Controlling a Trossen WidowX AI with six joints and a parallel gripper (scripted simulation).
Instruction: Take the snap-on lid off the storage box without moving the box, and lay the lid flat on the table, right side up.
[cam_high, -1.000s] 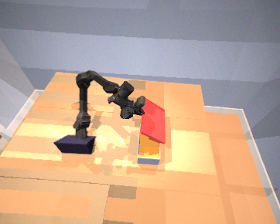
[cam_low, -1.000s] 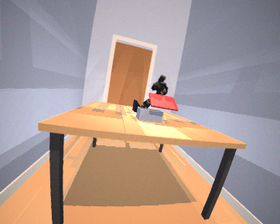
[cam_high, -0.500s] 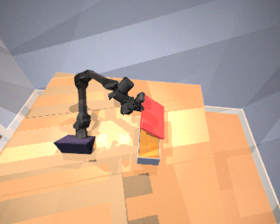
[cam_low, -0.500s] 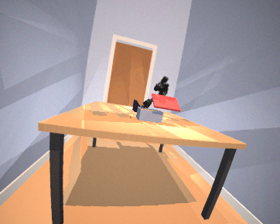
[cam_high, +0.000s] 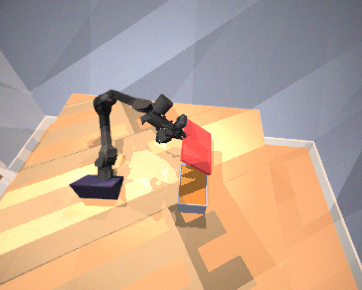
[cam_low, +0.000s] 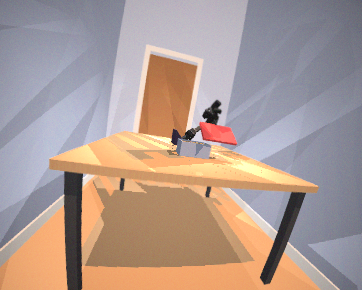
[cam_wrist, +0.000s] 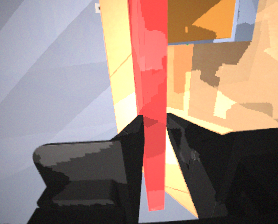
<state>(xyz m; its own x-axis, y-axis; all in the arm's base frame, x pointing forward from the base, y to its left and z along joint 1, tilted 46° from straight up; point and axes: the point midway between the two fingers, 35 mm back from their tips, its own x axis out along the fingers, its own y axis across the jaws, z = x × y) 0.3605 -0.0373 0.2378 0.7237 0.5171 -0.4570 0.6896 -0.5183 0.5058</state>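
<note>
Right now my gripper tip is 7 cm short of the lid and 5 cm above it. From my gripper tip the other things lie so: storage box 18 cm below, 16 cm to the right, 6 cm ahead.
</note>
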